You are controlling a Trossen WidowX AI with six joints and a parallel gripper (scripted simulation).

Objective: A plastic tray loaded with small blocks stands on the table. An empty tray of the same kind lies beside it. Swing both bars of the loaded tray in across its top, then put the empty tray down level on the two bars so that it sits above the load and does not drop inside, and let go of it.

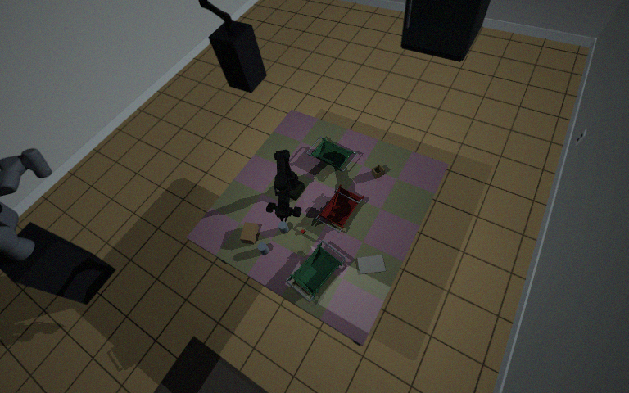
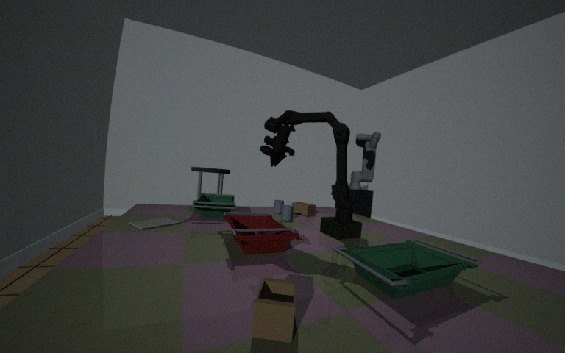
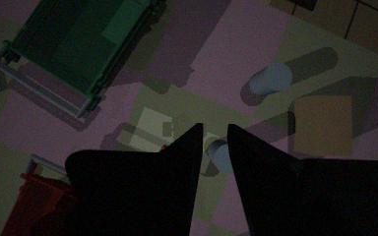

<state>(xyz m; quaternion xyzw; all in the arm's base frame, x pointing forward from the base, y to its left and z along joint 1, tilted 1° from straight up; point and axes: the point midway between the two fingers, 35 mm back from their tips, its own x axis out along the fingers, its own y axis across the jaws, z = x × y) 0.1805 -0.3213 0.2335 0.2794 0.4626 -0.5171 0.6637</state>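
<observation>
The green tray lies 6 cm behind my gripper tip, 68 cm to the left of it and 22 cm below it. Round my gripper tip: tan open box (29 cm ahead, 68 cm to the left, 25 cm below).
</observation>
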